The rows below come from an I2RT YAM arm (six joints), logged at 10 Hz.
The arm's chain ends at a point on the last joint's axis. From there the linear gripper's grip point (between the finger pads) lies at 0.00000 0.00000 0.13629 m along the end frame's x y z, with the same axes.
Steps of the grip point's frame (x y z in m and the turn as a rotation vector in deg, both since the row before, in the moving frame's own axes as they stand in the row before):
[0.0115 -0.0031 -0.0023 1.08 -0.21 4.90]
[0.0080 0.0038 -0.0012 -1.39 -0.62 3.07]
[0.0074 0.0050 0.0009 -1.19 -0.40 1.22]
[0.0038 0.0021 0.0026 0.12 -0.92 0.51]
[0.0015 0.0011 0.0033 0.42 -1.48 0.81]
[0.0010 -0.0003 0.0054 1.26 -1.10 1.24]
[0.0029 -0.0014 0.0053 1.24 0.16 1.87]
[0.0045 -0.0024 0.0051 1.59 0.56 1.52]
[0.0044 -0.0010 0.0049 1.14 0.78 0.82]
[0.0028 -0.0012 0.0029 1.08 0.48 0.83]
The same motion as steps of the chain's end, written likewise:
[0.0119 -0.0005 -0.0023 1.08 -0.21 4.90]
[0.0096 0.0005 -0.0012 -1.39 -0.62 3.07]
[0.0084 0.0022 0.0009 -1.19 -0.40 1.22]
[0.0060 0.0024 0.0026 0.12 -0.92 0.51]
[0.0050 0.0021 0.0033 0.42 -1.48 0.81]
[0.0036 0.0027 0.0055 1.26 -1.10 1.24]
[0.0025 0.0015 0.0053 1.24 0.16 1.87]
[0.0031 0.0014 0.0052 1.59 0.56 1.52]
[0.0025 0.0017 0.0049 1.14 0.78 0.82]
[0.0016 0.0014 0.0029 1.08 0.48 0.83]

